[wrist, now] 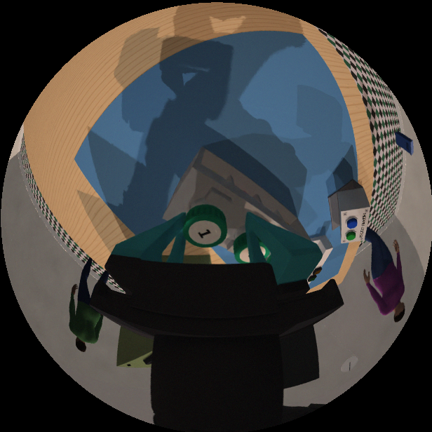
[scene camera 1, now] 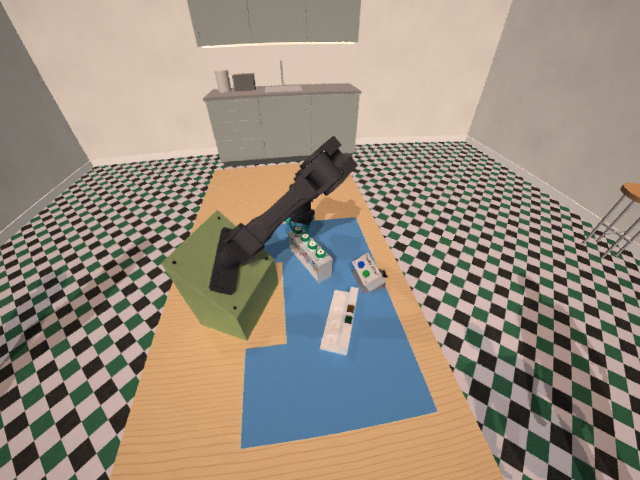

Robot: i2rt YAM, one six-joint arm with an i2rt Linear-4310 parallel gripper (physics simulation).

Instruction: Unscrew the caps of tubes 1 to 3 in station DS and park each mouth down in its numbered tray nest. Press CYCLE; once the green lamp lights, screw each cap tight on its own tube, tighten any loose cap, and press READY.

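Note:
My gripper is open, its teal fingers on either side of the green cap marked 1. The cap sits nearer the left finger in the wrist view, with a gap to the right finger. The white tube rack carries several green caps in a row. A second green cap is partly hidden behind the right finger; its number is unreadable. The white tray has round nests, and its amber lamp and green lamp look dark. The button box has a blue button and a green button.
The blue mat lies on the wooden table. The arm stands on a large green block left of the rack. The button box is near the table's right edge, with the tray in front of the rack.

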